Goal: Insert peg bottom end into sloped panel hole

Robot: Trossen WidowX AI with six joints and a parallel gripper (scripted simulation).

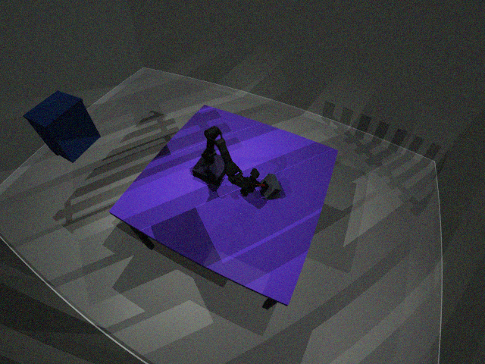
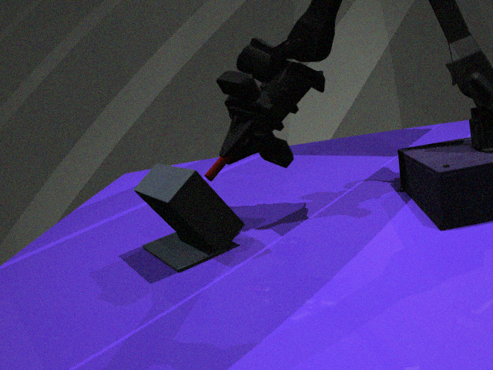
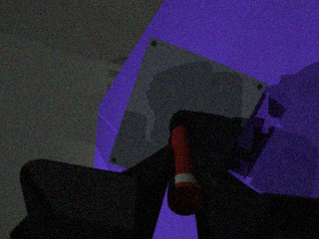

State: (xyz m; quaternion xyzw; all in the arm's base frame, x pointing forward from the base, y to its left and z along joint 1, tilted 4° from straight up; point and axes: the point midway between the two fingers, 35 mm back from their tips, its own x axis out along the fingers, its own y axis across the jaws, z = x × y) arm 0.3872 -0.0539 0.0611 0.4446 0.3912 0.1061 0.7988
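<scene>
The grey sloped panel lies 6 cm ahead of my gripper tip, 5 cm to the left of it and 5 cm below it. Also, from my gripper tip: grey foot plate (7 cm ahead, 7 cm to the left, 11 cm below); then red peg (1 cm behind, 1 cm to the right, 1 cm above).
</scene>
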